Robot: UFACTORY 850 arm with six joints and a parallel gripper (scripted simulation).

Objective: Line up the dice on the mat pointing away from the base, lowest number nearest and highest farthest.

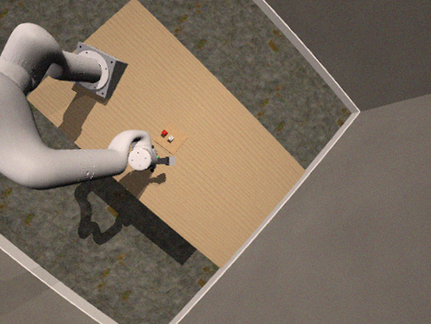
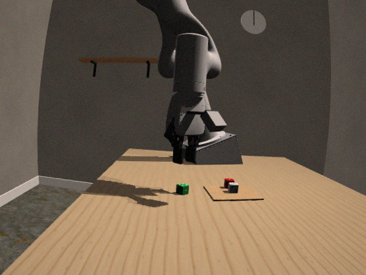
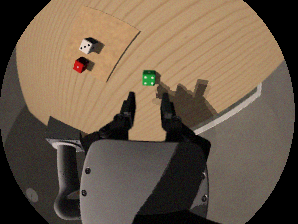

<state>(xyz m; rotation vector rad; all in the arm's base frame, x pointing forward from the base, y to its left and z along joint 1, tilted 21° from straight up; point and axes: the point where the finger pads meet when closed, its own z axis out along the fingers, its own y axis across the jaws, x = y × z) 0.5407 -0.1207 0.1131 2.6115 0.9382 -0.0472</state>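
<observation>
My gripper is now 9 cm above the green die. Round my hand: white die: 14 cm to the left, 9 cm below, 1 cm behind; red die: 14 cm to the left, 9 cm below, 6 cm behind; tan mat: 14 cm to the left, 10 cm below, 1 cm behind.
</observation>
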